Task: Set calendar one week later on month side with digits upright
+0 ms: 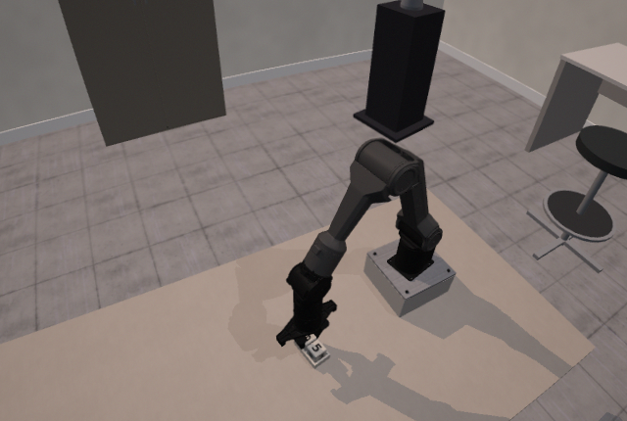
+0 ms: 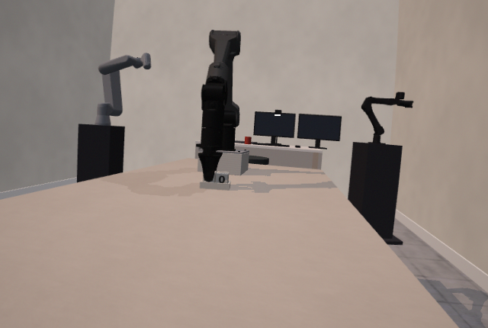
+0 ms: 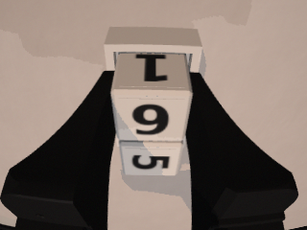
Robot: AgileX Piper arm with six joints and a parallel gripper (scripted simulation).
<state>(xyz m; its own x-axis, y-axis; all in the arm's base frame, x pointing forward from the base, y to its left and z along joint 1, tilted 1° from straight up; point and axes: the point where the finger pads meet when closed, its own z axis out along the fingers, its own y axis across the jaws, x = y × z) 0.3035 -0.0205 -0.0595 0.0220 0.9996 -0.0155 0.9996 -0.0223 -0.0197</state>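
My hand is right at the white number cube. From my hand the other things lie so: tray (20 mm to the left, 20 mm below).
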